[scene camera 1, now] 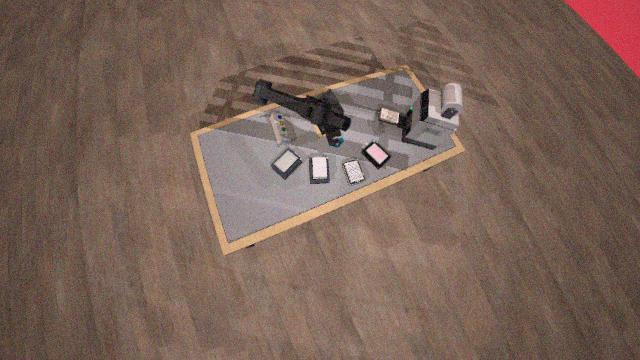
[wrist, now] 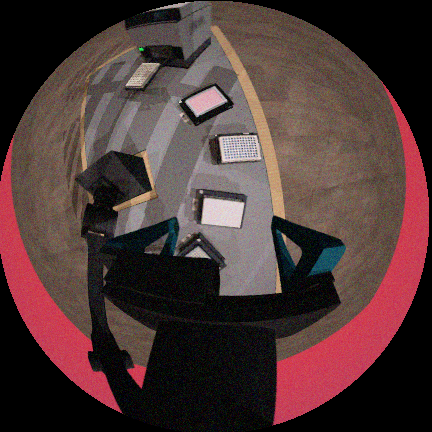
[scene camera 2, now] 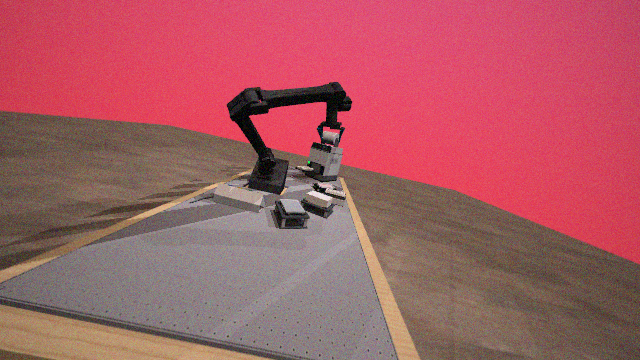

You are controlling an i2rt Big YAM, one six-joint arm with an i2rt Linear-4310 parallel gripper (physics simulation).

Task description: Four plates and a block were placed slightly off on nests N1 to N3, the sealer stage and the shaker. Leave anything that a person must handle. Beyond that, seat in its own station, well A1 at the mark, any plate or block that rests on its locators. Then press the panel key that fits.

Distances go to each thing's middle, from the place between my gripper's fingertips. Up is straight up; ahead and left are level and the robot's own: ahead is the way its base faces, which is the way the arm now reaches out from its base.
Labels:
Right now the pink-topped plate [wrist: 211, 97] is 340 mm below my hand, 330 mm to the left of it and 80 mm ahead of it.

